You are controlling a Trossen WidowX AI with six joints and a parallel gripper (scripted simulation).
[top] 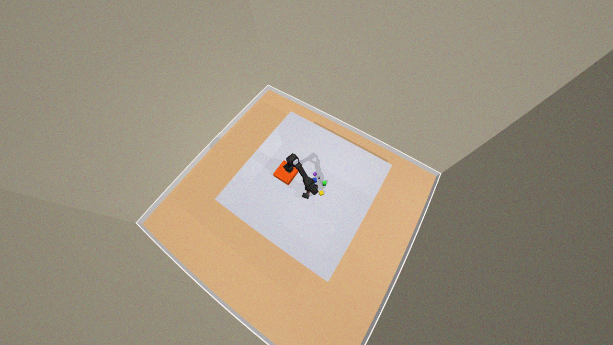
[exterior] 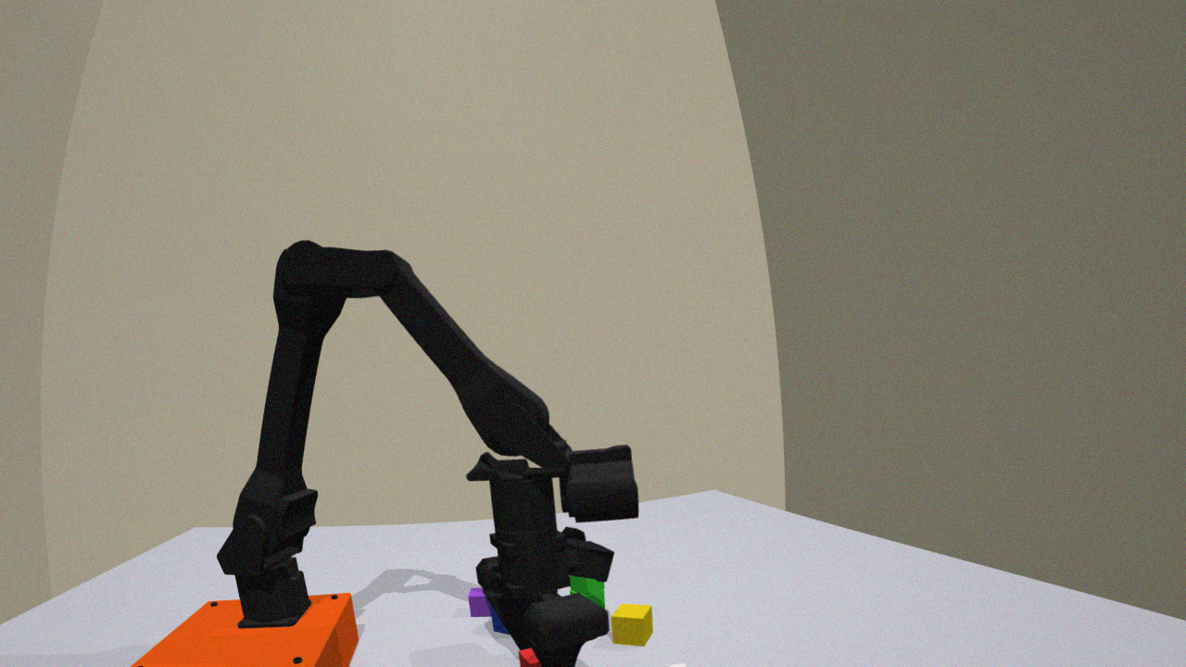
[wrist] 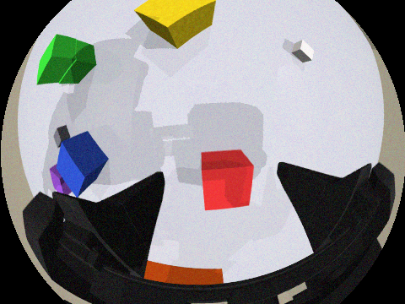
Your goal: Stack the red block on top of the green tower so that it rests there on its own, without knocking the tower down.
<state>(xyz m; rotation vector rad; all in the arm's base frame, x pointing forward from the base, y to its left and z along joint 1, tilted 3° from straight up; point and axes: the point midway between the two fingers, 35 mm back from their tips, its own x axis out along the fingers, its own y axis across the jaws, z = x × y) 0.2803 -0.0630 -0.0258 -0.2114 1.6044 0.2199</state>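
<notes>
The small dark cube is 18 cm to the left of my gripper tip. Also, from my gripper tip: blue block (13 cm to the left, 2 cm behind, 1 cm above); tiny white cube (12 cm ahead, 5 cm to the right); yellow block (11 cm ahead, 6 cm to the left, 1 cm above).
</notes>
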